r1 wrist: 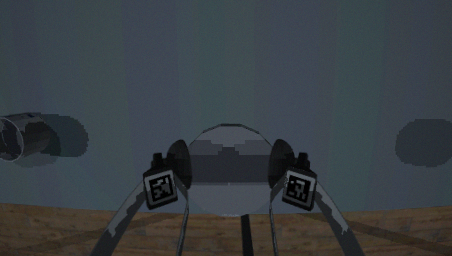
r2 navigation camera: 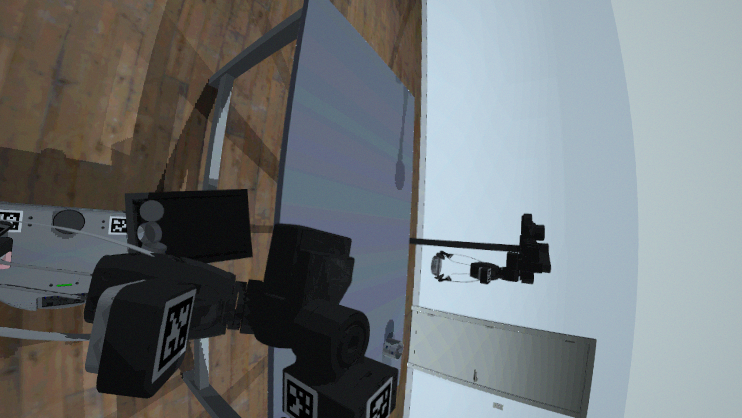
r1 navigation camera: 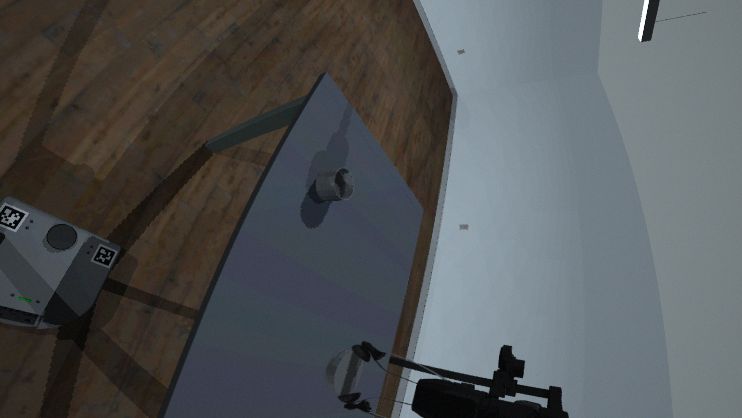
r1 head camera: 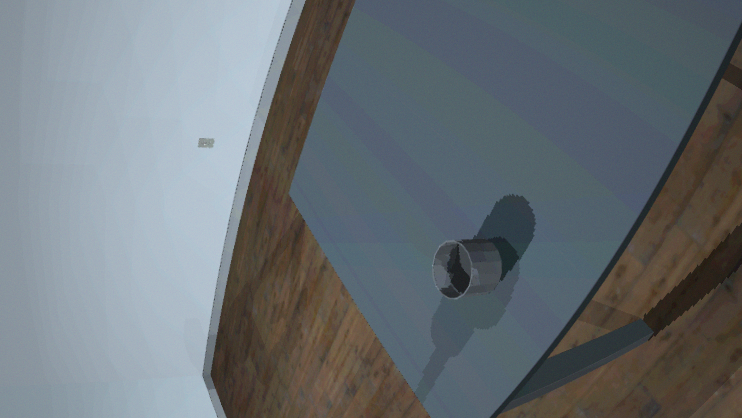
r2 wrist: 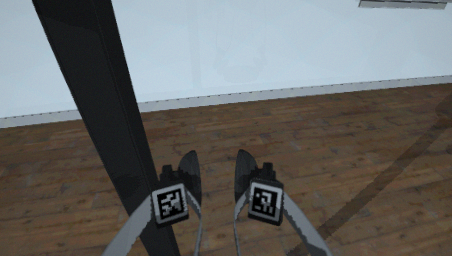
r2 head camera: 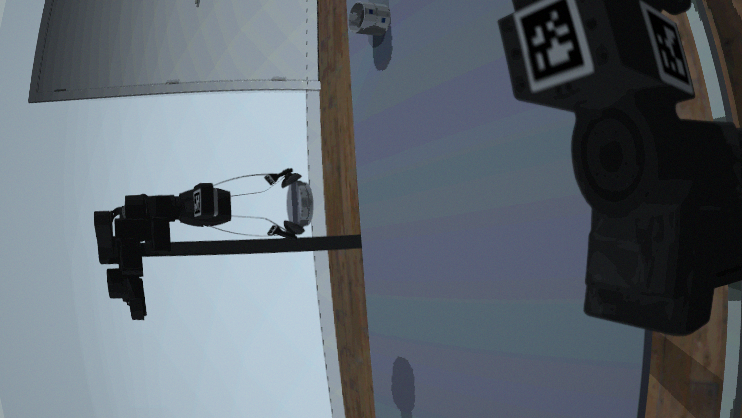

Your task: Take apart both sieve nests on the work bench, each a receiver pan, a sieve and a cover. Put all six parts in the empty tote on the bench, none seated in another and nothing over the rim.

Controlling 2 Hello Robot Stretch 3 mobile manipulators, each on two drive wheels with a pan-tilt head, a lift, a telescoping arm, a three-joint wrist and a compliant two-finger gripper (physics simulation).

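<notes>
r1's gripper [r1 navigation camera: 358,374] [r1 wrist: 230,162] [r2 head camera: 292,203] [r2 navigation camera: 443,266] is shut on a shallow round grey part [r1 navigation camera: 340,373] [r1 wrist: 227,197] [r2 head camera: 306,203] [r2 navigation camera: 436,265], held above the bench [r1 head camera: 467,129] [r1 navigation camera: 311,290] [r2 head camera: 467,233]. I cannot tell surely if it is a cover or a sieve. A deeper grey cylinder [r1 head camera: 485,264] [r1 navigation camera: 327,185] [r2 head camera: 374,19] [r2 navigation camera: 392,347], open at the top, stands upright on the bench, apart from r1's gripper. A dark rectangular container [r2 navigation camera: 207,223] holds a pale disc [r2 navigation camera: 151,210] and a ring-like part [r2 navigation camera: 149,232]. r2's gripper [r2 wrist: 217,172] is open and empty.
A robot base [r1 navigation camera: 57,264] stands on the floor beside the bench. r2's dark wrist [r2 head camera: 612,155] [r2 navigation camera: 321,321] crosses its own head and navigation views. A dark post [r2 wrist: 100,100] rises beside r2's gripper. A grey door [r2 head camera: 181,46] [r2 navigation camera: 498,353] is in the wall.
</notes>
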